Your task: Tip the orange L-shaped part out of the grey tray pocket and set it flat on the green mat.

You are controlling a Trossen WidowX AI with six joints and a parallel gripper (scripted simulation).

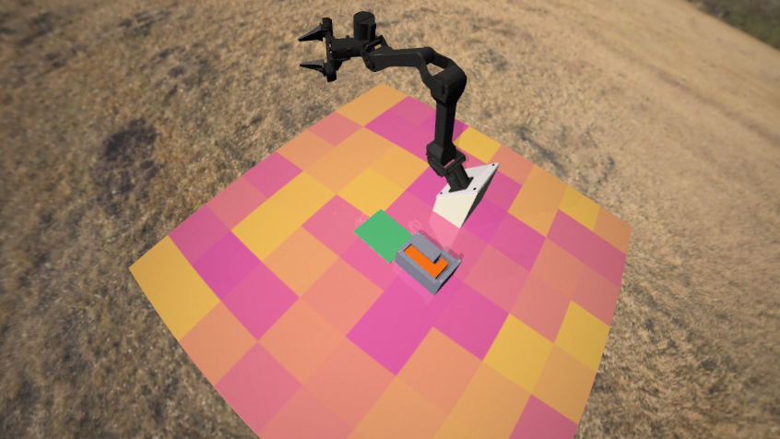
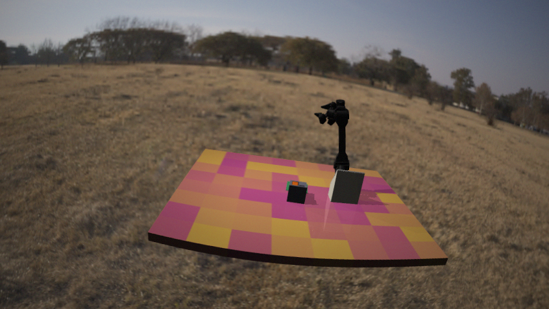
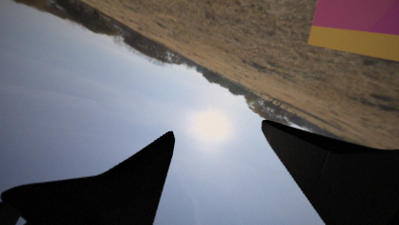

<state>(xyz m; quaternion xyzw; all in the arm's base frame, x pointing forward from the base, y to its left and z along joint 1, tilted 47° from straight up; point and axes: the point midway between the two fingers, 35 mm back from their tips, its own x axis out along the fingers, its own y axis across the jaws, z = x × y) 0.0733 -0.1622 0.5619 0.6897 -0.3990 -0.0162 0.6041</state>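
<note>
Right now the orange L-shaped part is 580 mm to the left of my gripper tip, 350 mm below it and 170 mm ahead of it. From my gripper tip the other things lie so: green mat 420 mm to the left, 410 mm below, 140 mm ahead.
</note>
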